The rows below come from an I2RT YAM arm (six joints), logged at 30 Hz.
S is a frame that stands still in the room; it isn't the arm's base.
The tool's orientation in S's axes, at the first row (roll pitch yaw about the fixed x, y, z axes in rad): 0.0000, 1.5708, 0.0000
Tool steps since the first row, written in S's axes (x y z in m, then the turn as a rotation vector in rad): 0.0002, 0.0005, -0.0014, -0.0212, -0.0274, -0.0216; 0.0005, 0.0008, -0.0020, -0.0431, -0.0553, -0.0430; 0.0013, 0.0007, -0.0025, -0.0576, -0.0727, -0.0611; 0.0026, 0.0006, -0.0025, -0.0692, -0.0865, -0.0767; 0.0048, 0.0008, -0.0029, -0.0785, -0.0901, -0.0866
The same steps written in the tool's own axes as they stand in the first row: 0.0014, 0.0005, 0.0002, 0.0216, -0.0274, -0.0212; 0.0020, 0.0008, 0.0005, 0.0430, -0.0553, -0.0431; 0.0025, 0.0007, 0.0013, 0.0611, -0.0727, -0.0576; 0.0025, 0.0006, 0.0026, 0.0767, -0.0865, -0.0692; 0.0029, 0.0008, 0.0048, 0.0866, -0.0901, -0.0785
